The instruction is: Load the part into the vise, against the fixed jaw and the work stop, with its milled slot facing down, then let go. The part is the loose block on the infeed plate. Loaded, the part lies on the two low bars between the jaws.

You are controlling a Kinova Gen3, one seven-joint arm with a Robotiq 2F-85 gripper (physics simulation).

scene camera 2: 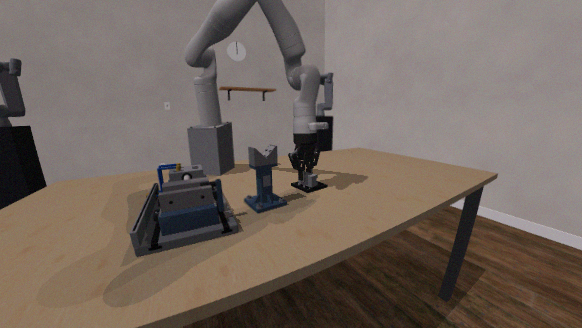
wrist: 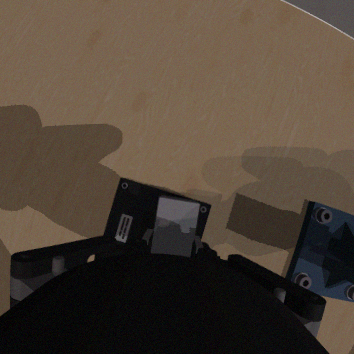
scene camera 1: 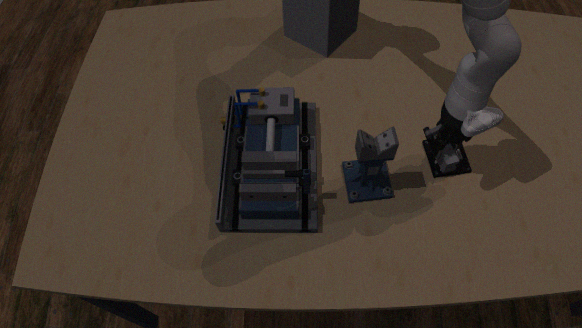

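Where they show: gripper, fingertip midpoint: (scene camera 2: 305, 180) (wrist: 171, 243) (scene camera 1: 442, 153); arm's base at its link origin: (scene camera 2: 211, 124).
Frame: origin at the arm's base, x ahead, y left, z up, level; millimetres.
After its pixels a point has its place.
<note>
The part, a light grey block (scene camera 1: 448, 159) @(x 443, y 230, z -160 mm) (scene camera 2: 311, 180) @(x 453, y 226, z -173 mm) (wrist: 176, 220) @(x 437, y 235, z -160 mm), is between the fingers of my gripper (scene camera 1: 445, 153) @(x 414, y 230, z -185 mm) (scene camera 2: 306, 176) @(x 414, y 230, z -185 mm) (wrist: 171, 243) @(x 414, y 230, z -185 mm), which is shut on it. The part is upright at the black infeed plate (scene camera 1: 465, 168) @(x 441, y 284, z -203 mm) (scene camera 2: 320, 186) @(x 448, y 268, z -203 mm) (wrist: 135, 199) @(x 434, y 276, z -203 mm), low over it or touching it; I cannot tell which. Its milled slot does not show clearly. The vise stands left in both scene views, with its fixed jaw (scene camera 1: 267, 192) @(x 526, y -131, z -116 mm) (scene camera 2: 186, 197) @(x 526, y -132, z -128 mm) at the near end and its moving jaw (scene camera 1: 270, 160) @(x 460, y -127, z -117 mm) on the screw side. The work stop (scene camera 1: 306, 179) @(x 494, y -62, z -132 mm) (scene camera 2: 219, 194) @(x 494, y -63, z -147 mm) is a blue post with a black rod beside the jaw gap.
A blue stand (scene camera 1: 367, 194) @(x 494, y 59, z -201 mm) (scene camera 2: 264, 181) @(x 475, y 57, z -141 mm) (wrist: 313, 245) @(x 458, y 97, z -199 mm) with a raised grey V-block (scene camera 1: 376, 146) @(x 459, y 64, z -80 mm) (scene camera 2: 262, 157) @(x 478, y 54, z -75 mm) stands between vise and infeed plate. Blue pipes (scene camera 1: 238, 102) @(x 306, y -197, z -137 mm) (scene camera 2: 160, 176) @(x 338, y -194, z -125 mm) rise at the vise's far left corner. The grey robot pedestal (scene camera 1: 320, 25) @(x 95, y -15, z -114 mm) (scene camera 2: 210, 150) @(x 86, y -25, z -104 mm) is behind.
</note>
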